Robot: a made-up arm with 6 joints.
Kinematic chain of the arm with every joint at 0, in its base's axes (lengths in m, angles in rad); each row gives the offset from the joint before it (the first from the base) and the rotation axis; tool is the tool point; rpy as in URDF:
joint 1: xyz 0 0 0.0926 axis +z
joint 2: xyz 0 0 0 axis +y
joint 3: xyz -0.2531 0 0.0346 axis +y
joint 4: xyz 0.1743 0 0.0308 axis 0.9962 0 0.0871
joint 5: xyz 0 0 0 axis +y
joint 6: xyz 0.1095 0 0.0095 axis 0.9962 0 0.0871
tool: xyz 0 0 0 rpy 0 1.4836 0
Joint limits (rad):
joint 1: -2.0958..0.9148
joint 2: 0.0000..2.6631
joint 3: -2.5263..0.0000
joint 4: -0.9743..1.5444
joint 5: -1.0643..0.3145
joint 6: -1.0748..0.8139
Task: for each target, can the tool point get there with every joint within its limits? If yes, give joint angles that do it. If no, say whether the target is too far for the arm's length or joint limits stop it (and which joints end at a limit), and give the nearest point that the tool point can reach.
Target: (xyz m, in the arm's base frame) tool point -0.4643 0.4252 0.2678
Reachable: no: too far | nearest point -0.3819 0.3497 0.2367 | short by 0.116 m
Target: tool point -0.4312 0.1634 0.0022
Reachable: no: joint limits stop it (at a limit: joint 2, joint 3, joint 5) | nearest point -0.4748 0.1799 0.1466 | short by 0.152 m
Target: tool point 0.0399 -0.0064 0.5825
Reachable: yes | joints -0.5609 1.0542 -2.0203 1.2489 0.1516 -0.3038
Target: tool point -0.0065 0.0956 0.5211
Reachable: yes | joints -1.4309 0.5457 -1.5674 -0.5346 -0.1248 -0.2540
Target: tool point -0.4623 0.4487 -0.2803
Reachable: no: too far | nearest point -0.3643 0.3536 0.1466 | short by 0.448 m
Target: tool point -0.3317 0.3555 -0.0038
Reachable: no: joint limits stop it (at a limit: joint 2, joint 3, joint 5) | nearest point -0.3464 0.3712 0.1466 | short by 0.152 m
